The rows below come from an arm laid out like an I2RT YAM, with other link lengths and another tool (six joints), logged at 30 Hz.
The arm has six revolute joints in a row. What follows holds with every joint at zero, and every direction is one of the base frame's.
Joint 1 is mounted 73.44 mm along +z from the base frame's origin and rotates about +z.
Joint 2 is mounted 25.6 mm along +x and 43.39 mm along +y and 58.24 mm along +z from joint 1 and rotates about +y.
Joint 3 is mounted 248.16 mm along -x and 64.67 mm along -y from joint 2 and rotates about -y.
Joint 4 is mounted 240.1 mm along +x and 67.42 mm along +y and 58.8 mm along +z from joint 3 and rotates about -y.
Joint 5 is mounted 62.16 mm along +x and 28.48 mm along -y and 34.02 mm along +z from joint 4 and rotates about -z.
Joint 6 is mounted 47.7 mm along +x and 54.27 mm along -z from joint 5 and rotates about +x.
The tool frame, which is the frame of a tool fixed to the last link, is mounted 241 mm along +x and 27 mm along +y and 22 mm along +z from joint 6; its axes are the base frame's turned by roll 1.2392, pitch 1.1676 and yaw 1.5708 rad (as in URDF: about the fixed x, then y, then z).
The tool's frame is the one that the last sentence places.
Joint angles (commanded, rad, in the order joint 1, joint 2, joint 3, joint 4, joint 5, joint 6), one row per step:
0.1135, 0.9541, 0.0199, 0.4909, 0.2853, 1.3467
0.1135, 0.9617, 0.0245, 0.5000, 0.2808, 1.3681
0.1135, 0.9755, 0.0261, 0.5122, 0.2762, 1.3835
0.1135, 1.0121, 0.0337, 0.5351, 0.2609, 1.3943
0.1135, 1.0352, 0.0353, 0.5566, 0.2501, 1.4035
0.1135, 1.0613, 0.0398, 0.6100, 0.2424, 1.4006
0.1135, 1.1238, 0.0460, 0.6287, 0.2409, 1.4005
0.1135, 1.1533, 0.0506, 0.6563, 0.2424, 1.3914
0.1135, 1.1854, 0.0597, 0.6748, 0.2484, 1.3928
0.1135, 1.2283, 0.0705, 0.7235, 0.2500, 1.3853
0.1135, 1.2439, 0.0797, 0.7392, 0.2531, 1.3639
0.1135, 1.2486, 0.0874, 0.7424, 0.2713, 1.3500
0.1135, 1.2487, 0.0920, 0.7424, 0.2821, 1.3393
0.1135, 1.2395, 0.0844, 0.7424, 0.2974, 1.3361
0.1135, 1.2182, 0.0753, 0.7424, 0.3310, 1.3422
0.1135, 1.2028, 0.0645, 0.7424, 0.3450, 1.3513
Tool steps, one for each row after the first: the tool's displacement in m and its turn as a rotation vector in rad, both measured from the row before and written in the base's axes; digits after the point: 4 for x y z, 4 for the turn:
0.0019, 0.0008, 0.0020, 0.0217, -0.0097, -0.0047
0.0009, 0.0009, -0.0007, 0.0157, -0.0025, -0.0021
0.0027, 0.0042, -0.0030, 0.0155, 0.0050, 0.0094
0.0017, 0.0029, -0.0014, 0.0129, -0.0009, 0.0059
0.0064, 0.0030, 0.0091, 0.0041, -0.0308, 0.0082
-0.0012, 0.0003, -0.0142, -0.0037, 0.0374, 0.0014
0.0024, 0.0001, 0.0000, -0.0085, -0.0015, 0.0025
0.0020, -0.0015, -0.0017, -0.0018, 0.0040, -0.0060
0.0059, 0.0005, 0.0042, -0.0055, -0.0155, 0.0017
0.0037, 0.0002, 0.0036, -0.0196, -0.0062, 0.0058
0.0017, -0.0044, 0.0036, -0.0193, -0.0048, -0.0111
0.0010, -0.0025, 0.0026, -0.0135, -0.0031, -0.0057
-0.0025, -0.0044, 0.0006, -0.0088, -0.0017, -0.0128
-0.0033, -0.0097, 0.0052, -0.0063, -0.0149, -0.0332
-0.0032, -0.0044, 0.0013, 0.0033, -0.0073, -0.0162

